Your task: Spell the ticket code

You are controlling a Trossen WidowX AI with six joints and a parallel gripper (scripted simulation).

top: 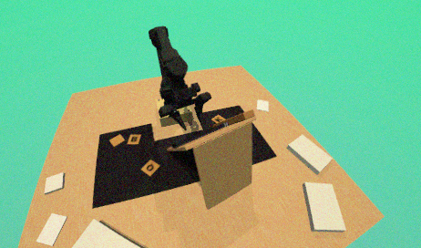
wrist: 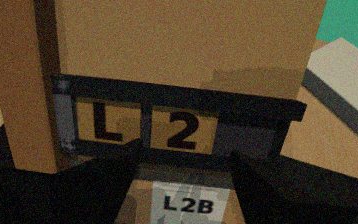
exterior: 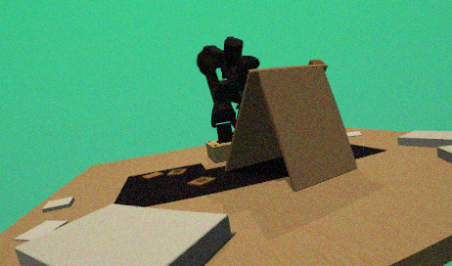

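Now: gripper tip 3 cm past the white ticket, 2 cm to the left of it and 9 cm above it. The rest, counted from my gripper tip: black mat 12 cm behind, 4 cm to the right, 19 cm below.
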